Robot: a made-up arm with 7 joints.
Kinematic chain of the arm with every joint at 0, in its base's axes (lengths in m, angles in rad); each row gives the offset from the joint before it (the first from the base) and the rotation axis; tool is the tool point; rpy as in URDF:
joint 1: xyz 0 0 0.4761 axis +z
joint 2: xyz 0 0 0 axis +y
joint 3: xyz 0 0 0.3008 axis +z
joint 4: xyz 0.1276 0 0 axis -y
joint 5: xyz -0.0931 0 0.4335 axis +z
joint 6: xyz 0 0 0 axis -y
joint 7: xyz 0.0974 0 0 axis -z
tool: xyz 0 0 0 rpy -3.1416 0 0
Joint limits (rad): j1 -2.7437..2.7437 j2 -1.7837..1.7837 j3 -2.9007..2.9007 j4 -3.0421..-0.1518 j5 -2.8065..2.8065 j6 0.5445..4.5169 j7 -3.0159..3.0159
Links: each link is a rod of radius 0.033 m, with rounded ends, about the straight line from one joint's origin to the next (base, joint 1, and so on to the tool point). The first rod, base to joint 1, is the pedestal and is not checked.
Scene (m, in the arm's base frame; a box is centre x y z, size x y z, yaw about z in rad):
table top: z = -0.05
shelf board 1: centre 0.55 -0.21 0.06 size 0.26 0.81 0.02 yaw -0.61
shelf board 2: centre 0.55 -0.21 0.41 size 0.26 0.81 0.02 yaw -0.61
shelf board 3: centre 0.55 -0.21 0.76 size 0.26 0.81 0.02 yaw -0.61
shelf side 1: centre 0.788 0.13 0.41 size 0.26 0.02 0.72 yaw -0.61
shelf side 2: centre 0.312 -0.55 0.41 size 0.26 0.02 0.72 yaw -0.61
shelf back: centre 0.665 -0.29 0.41 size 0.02 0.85 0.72 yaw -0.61
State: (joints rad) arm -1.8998 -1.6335 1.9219 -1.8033 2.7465 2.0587 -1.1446
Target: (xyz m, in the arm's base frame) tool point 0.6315 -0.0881 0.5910
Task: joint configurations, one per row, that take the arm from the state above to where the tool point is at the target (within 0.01 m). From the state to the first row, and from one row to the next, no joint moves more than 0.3 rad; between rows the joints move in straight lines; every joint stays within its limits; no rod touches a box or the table.
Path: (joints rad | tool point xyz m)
1: -1.6142 -1.5020 1.9865 -2.0505 2.7722 2.2009 -1.1446 | 0.5619 0.0904 0.2600
2: -1.3287 -1.3705 2.0512 -2.2976 2.7979 2.3430 -1.1446 | 0.4528 0.1452 0.2568
3: -1.3266 -1.4693 1.8312 -2.3581 2.7849 2.3796 -1.1446 | 0.4809 0.0951 0.3681
4: -1.3245 -1.5680 1.6111 -2.4185 2.7720 2.4161 -1.1446 | 0.4760 0.0619 0.4831
5: -1.3224 -1.6668 1.3911 -2.4790 2.7591 2.4526 -1.1446 | 0.4410 0.0451 0.5910
6: -1.5327 -1.6124 1.4065 -2.2971 2.7451 2.3420 -1.1446 | 0.5127 0.0135 0.5880
7: -1.7430 -1.5580 1.4218 -2.1152 2.7311 2.2313 -1.1446 | 0.5772 -0.0316 0.5873
8: -1.9532 -1.5036 1.4372 -1.9333 2.7171 2.1206 -1.1446 | 0.6315 -0.0881 0.5910

